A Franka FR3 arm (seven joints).
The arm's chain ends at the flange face. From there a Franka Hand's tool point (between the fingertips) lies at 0.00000 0.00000 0.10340 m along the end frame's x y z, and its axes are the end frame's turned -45 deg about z.
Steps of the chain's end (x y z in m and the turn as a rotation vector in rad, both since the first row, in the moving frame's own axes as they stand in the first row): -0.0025, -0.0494, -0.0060, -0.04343, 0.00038, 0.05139; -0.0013, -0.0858, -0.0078, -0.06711, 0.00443, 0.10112; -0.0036, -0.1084, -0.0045, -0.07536, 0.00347, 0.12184
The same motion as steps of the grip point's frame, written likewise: 0.0299, -0.0336, -0.0061, -0.03098, -0.03044, 0.05139; 0.0549, -0.0566, -0.0080, -0.05059, -0.04432, 0.10112; 0.0685, -0.0738, -0.0048, -0.05574, -0.05083, 0.12184
